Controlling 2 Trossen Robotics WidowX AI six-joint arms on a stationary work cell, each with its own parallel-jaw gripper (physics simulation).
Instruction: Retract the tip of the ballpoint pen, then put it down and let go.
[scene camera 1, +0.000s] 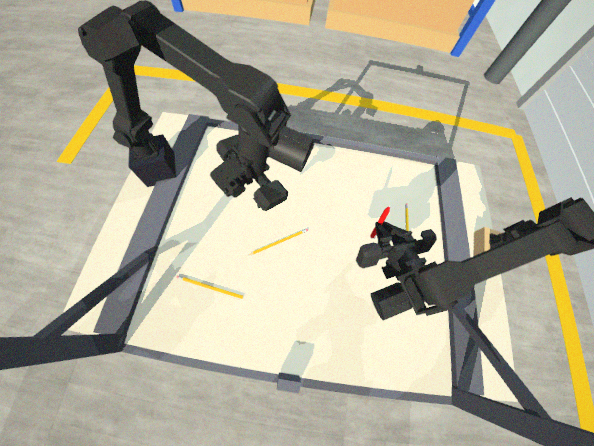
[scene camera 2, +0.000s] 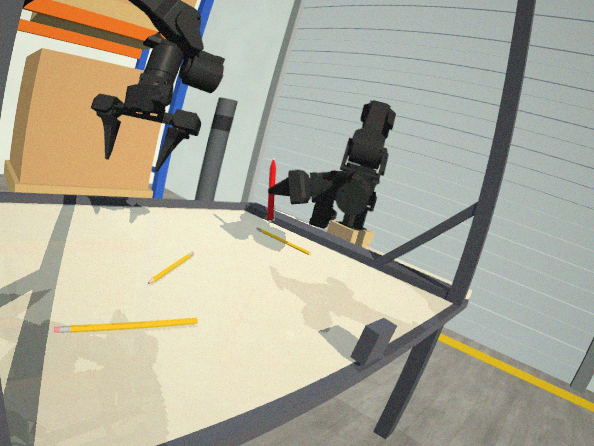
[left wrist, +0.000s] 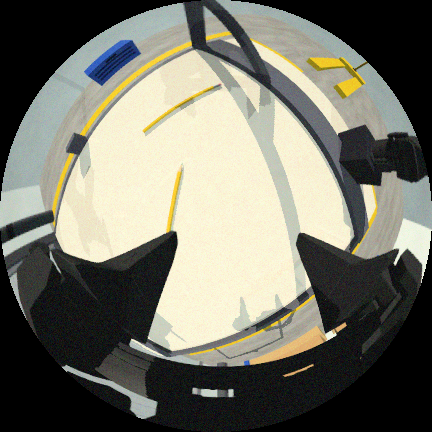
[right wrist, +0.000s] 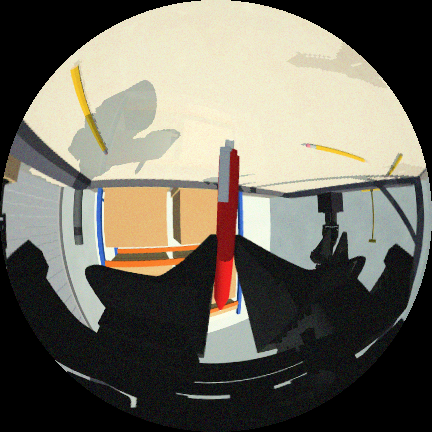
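Pixels of known places: left gripper, between the fingertips: (scene camera 1: 248, 193) (scene camera 2: 130, 165) (left wrist: 240, 238) (right wrist: 336, 230); right gripper, between the fingertips: (scene camera 1: 378, 222) (scene camera 2: 269, 191) (right wrist: 224, 240); left arm's base, origin of its link: (scene camera 1: 146, 150) (left wrist: 375, 154) (right wrist: 330, 211); right arm's base, origin of its link: (scene camera 2: 352, 226).
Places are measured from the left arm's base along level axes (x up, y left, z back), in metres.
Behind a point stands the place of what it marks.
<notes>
The red ballpoint pen (scene camera 1: 383, 216) @(x 0.065, y -0.386, z -0.551 m) (scene camera 2: 271, 205) @(x 0.002, y -0.399, z -0.547 m) (right wrist: 227, 215) @(x 0.012, y -0.400, z -0.553 m) is held nearly upright in scene camera 2, with its pointed end up and its button end down. A small pale dot shows at the upper end there. In the right wrist view its grey clip and short grey button are at the far end, towards the table. My right gripper (scene camera 1: 379, 226) @(x 0.029, y -0.385, z -0.554 m) (scene camera 2: 271, 191) @(x 0.029, y -0.385, z -0.554 m) (right wrist: 224, 240) @(x 0.029, y -0.385, z -0.554 m) is shut on the pen's barrel, above the table. Whether the button touches anything is unclear. My left gripper (scene camera 1: 250, 187) @(x 0.052, y -0.244, z -0.261 m) (scene camera 2: 132, 164) @(x 0.052, y -0.244, z -0.261 m) (left wrist: 240, 238) @(x 0.052, y -0.244, z -0.261 m) is open and empty, high above the table.
Three yellow pencils lie on the table: one pencil (scene camera 1: 407, 217) @(x -0.099, y -0.354, z -0.725 m) (scene camera 2: 285, 241) @(x -0.101, y -0.404, z -0.700 m) near the right gripper, another pencil (scene camera 1: 280, 242) @(x -0.101, y -0.334, z -0.317 m) (scene camera 2: 171, 268) @(x -0.101, y -0.336, z -0.300 m) around the middle, and a third pencil (scene camera 1: 212, 287) @(x -0.100, y -0.412, z -0.111 m) (scene camera 2: 127, 325) @(x -0.101, y -0.408, z -0.098 m) farther left. A dark frame (scene camera 1: 370, 390) @(x -0.106, y -0.757, z -0.435 m) (scene camera 2: 300, 400) @(x -0.106, y -0.621, z -0.114 m) edges the table.
</notes>
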